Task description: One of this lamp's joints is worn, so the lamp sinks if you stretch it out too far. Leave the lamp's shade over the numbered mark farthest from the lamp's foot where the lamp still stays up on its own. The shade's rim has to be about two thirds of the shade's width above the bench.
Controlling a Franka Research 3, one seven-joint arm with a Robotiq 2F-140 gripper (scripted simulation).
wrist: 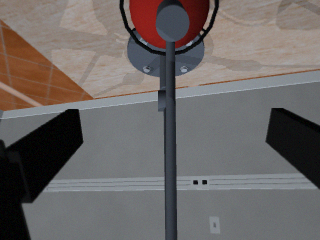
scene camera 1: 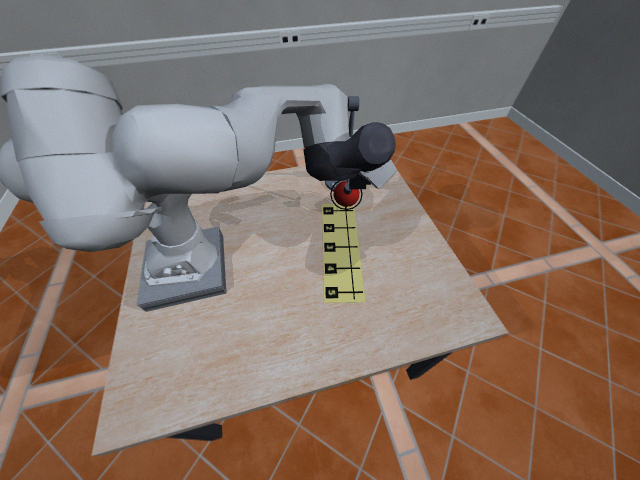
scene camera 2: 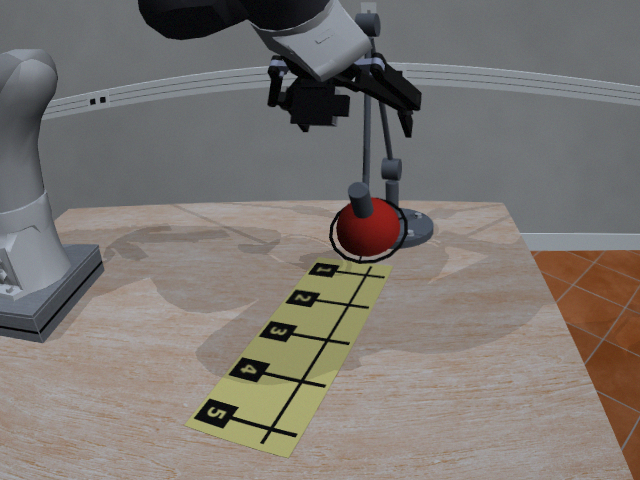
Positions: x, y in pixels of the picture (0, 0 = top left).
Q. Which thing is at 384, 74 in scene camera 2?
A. My gripper.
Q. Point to a yellow numbered strip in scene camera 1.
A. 343, 281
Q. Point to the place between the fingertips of my gripper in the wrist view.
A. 174, 125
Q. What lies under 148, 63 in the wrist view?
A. A round grey lamp foot.
